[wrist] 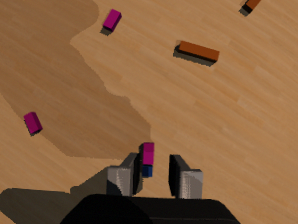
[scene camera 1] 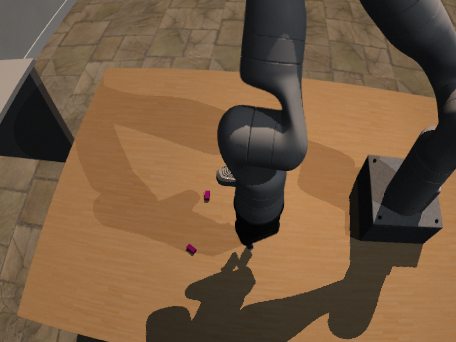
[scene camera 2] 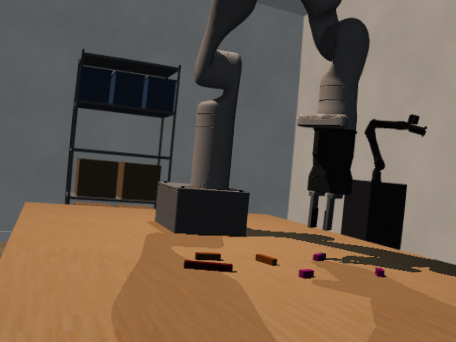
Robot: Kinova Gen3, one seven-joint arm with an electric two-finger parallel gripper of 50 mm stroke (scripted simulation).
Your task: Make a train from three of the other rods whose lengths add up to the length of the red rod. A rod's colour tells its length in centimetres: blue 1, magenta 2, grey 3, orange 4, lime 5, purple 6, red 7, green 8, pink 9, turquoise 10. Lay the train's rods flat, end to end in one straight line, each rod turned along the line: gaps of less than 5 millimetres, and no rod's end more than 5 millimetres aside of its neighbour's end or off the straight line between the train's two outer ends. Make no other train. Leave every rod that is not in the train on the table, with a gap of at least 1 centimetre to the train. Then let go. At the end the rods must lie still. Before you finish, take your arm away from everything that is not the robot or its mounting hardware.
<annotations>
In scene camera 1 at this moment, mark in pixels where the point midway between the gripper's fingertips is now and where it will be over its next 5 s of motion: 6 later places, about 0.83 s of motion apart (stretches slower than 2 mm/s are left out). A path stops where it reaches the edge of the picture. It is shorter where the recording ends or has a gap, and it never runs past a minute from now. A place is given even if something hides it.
The gripper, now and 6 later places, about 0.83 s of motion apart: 251, 231; 247, 222; 252, 205; 250, 180; 248, 178; 247, 184; 248, 190
</annotations>
